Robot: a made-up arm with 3 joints. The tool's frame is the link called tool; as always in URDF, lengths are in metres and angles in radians.
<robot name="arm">
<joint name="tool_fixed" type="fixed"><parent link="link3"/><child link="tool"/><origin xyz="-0.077 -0.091 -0.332" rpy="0 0 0"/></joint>
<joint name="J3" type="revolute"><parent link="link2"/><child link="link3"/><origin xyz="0.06 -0.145 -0.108" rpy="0 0 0"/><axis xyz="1 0 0"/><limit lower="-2.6" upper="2.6"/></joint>
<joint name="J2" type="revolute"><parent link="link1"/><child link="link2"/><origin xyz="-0.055 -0.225 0.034" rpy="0 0 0"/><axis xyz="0 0 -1"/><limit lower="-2.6" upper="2.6"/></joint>
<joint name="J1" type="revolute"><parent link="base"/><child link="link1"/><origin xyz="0 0 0.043" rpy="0 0 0"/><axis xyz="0 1 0"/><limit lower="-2.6" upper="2.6"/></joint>
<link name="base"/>
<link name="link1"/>
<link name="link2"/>
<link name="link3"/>
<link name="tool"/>
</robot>
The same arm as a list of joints. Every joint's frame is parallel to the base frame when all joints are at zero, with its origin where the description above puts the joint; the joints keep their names.
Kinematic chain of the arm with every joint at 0, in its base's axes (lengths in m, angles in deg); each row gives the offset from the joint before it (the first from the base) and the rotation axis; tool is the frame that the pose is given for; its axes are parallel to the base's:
J1: xyz 0.0000 0.0000 0.0430 axis +y
J2: xyz -0.0550 -0.2250 0.0340 axis -z
J3: xyz 0.0600 -0.1450 -0.1080 axis +x
tool: xyz -0.0770 -0.0910 -0.3320
Joint limits (deg, base to tool): -148.97..148.97 -148.97..148.97 -148.97..148.97

